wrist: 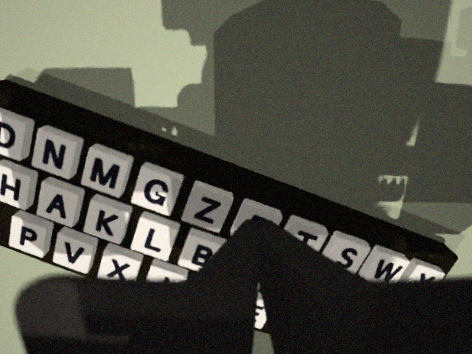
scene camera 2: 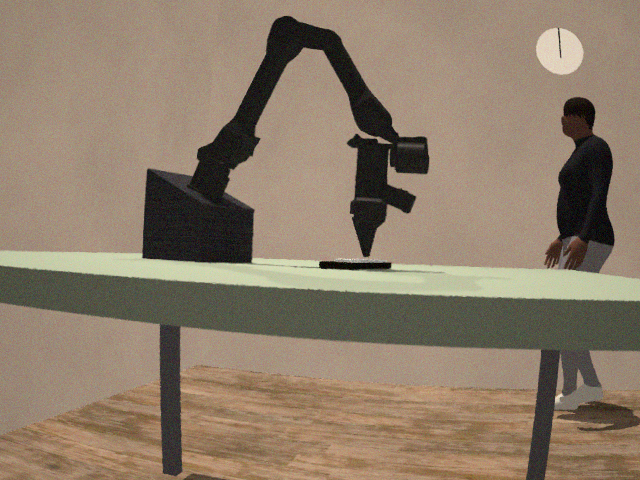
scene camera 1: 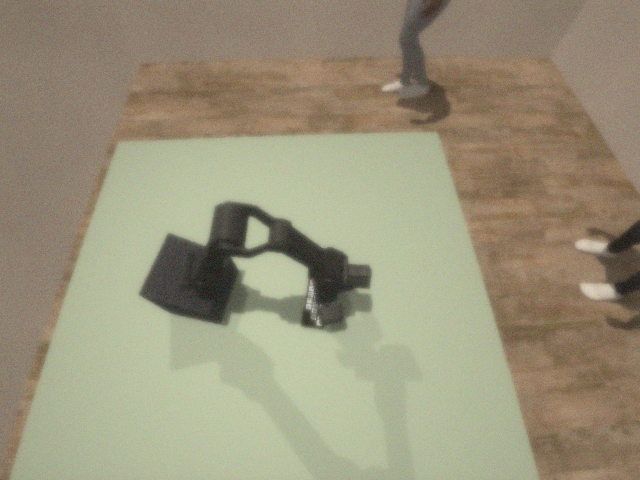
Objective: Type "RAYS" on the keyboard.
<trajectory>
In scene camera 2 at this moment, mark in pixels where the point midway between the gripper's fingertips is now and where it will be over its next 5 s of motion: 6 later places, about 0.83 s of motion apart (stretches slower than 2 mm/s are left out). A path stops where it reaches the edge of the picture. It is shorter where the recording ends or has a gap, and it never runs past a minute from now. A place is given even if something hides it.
My gripper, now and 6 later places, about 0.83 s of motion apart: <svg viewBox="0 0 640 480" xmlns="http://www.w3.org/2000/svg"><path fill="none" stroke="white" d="M366 257L366 260L371 240L371 251L369 260L354 241L348 255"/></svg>
</trajectory>
